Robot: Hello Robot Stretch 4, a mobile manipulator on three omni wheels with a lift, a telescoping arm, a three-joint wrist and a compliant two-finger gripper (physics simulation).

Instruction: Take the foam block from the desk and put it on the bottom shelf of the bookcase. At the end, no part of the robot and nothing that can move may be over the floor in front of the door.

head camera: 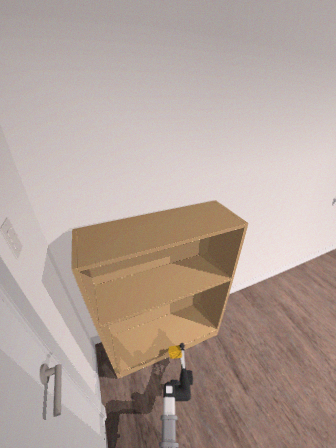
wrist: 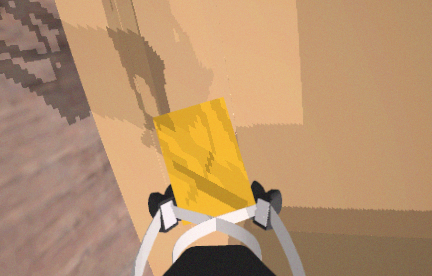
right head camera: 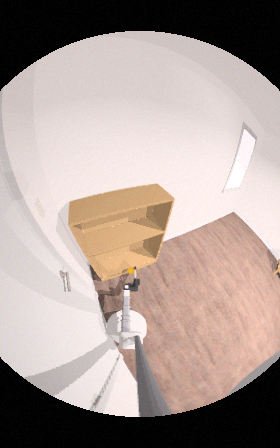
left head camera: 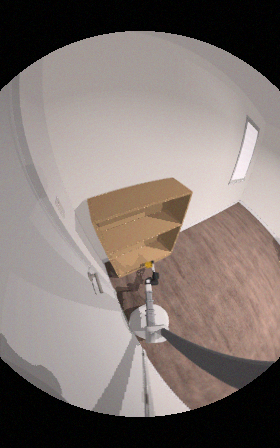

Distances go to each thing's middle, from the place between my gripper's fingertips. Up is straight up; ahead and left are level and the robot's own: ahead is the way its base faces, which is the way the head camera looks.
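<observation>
There is the yellow foam block [wrist: 201, 153], and I find it 40 mm to the left of my hand and 20 mm behind it.
</observation>
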